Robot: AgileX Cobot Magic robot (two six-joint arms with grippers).
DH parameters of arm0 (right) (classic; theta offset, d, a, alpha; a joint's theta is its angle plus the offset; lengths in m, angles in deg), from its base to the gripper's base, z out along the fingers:
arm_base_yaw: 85.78 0.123 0 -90
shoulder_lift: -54.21 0 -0.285 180
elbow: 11.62 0 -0.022 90
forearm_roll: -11 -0.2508 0 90
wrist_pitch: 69.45 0 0.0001 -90
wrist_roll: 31.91 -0.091 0 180
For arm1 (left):
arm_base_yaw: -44.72 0.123 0 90
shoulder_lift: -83.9 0 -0.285 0
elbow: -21.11 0 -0.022 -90
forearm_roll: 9.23 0.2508 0 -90
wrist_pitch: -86.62 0 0.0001 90
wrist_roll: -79.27 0.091 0 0
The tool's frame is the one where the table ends.
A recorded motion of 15 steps. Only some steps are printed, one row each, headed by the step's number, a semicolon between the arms.
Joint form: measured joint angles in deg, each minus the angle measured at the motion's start. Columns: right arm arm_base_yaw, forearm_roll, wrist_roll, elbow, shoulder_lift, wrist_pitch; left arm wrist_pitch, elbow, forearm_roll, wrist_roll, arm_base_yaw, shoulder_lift.
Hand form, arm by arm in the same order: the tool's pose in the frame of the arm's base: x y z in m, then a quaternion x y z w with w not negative. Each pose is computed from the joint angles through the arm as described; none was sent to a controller.
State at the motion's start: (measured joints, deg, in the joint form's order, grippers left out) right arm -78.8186 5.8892 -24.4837 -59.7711 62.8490 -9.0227; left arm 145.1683 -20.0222 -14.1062 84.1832 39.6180 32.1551
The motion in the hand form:
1: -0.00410 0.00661 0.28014 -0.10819 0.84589 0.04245 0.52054; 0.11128 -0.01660 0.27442 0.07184 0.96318 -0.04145 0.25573
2: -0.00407 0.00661 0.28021 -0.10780 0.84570 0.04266 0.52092; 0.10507 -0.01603 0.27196 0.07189 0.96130 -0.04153 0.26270
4: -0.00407 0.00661 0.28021 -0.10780 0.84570 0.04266 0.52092; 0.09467 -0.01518 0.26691 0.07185 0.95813 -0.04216 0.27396
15: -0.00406 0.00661 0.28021 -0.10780 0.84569 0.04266 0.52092; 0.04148 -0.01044 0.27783 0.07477 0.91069 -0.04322 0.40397
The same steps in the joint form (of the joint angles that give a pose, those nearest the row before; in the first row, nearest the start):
1: 0.00 0.00 0.00 0.00 0.00 0.00; -0.34 -1.23 -0.04 0.00 0.00 1.98
2: 0.00 0.00 -0.04 0.00 0.00 -0.05; -0.45 -2.43 -0.04 0.00 0.00 3.90
4: 0.00 0.00 -0.04 0.00 0.00 -0.05; -0.59 -4.54 -0.10 -0.01 -0.01 7.21
15: 0.00 0.00 -0.04 0.00 0.00 -0.06; 0.89 -6.62 -0.03 -0.01 -0.01 26.64

